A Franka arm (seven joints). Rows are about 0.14 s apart.
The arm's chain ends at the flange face. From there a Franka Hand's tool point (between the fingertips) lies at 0.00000 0.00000 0.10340 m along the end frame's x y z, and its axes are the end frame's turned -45 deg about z.
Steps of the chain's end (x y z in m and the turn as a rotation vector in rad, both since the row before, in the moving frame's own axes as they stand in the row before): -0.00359, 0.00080, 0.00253, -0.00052, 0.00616, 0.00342; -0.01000, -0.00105, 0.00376, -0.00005, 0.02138, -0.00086; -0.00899, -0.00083, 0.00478, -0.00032, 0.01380, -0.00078; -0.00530, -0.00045, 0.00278, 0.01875, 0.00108, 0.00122; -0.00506, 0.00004, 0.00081, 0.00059, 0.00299, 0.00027
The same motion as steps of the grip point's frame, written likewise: -0.00269, -0.00148, 0.00253, -0.00472, 0.00399, 0.00342; -0.00477, -0.00625, 0.00374, -0.01515, 0.01508, -0.00086; -0.00478, -0.00591, 0.00477, -0.00998, 0.00953, -0.00078; -0.00198, -0.00536, 0.00276, 0.01249, 0.01402, 0.00122; -0.00334, -0.00337, 0.00081, -0.00170, 0.00253, 0.00027
